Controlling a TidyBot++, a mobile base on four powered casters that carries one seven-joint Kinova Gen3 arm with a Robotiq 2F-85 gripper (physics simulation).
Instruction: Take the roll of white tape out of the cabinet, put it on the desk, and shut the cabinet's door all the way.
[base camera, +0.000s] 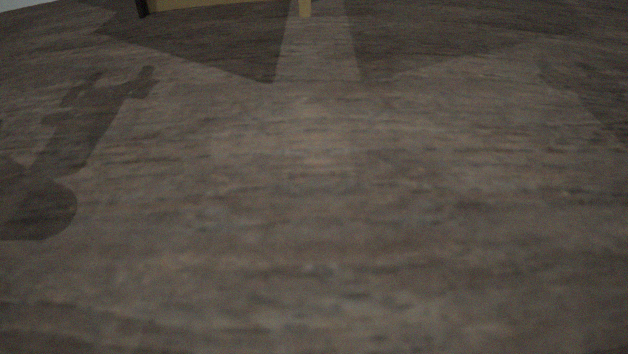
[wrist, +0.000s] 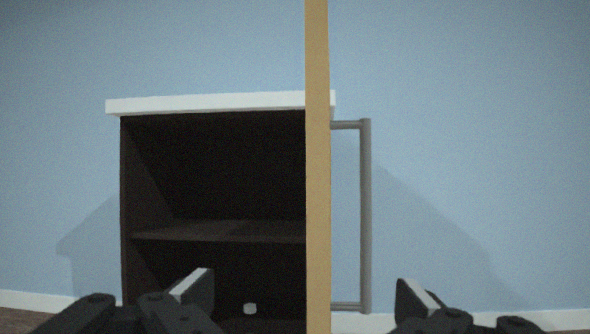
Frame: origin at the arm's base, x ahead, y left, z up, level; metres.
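Seen in the pictures: gripper, fingertip midpoint: (wrist: 303, 294).
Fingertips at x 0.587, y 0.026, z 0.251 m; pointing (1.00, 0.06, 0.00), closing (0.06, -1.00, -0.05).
Observation:
A point is followed by its place in that frame.
The dark cabinet (wrist: 131, 280) {z -0.002, x 1.289, y 0.585 m} with a white top (wrist: 210, 103) {z 0.488, x 1.230, y 0.315 m} stands open against the wall in the wrist view; a shelf (wrist: 220, 231) {z 0.140, x 1.345, y 0.329 m} divides it. Its tan door (wrist: 317, 175) {z 0.306, x 0.682, y 0.023 m} is swung out and seen edge-on, with a grey bar handle (wrist: 365, 215) {z 0.271, x 0.717, y -0.017 m} on its right side. A small white thing (wrist: 249, 308) {z -0.207, x 1.629, y 0.319 m}, likely the roll of tape, sits low inside, below the shelf. My gripper (wrist: 303, 294) {z 0.251, x 0.587, y 0.026 m} is open and empty, with its fingers apart in front of the cabinet and the door's edge between them in the view. The desk does not show.
In the base camera, the bottom end of the door (base camera: 305, 8) {z -0.230, x 0.682, y 0.021 m} and a low tan panel (base camera: 215, 5) {z -0.395, x 1.319, y 0.343 m} with a dark post (base camera: 141, 7) {z -0.360, x 1.267, y 0.585 m} show at the top edge. Shadows lie on the wooden floor (base camera: 320, 200) {z -0.397, x 0.427, y 0.004 m}. A blue wall (wrist: 475, 100) {z 0.618, x 1.858, y -0.625 m} with white skirting (wrist: 480, 320) {z -0.338, x 1.845, y -0.642 m} stands behind the cabinet.

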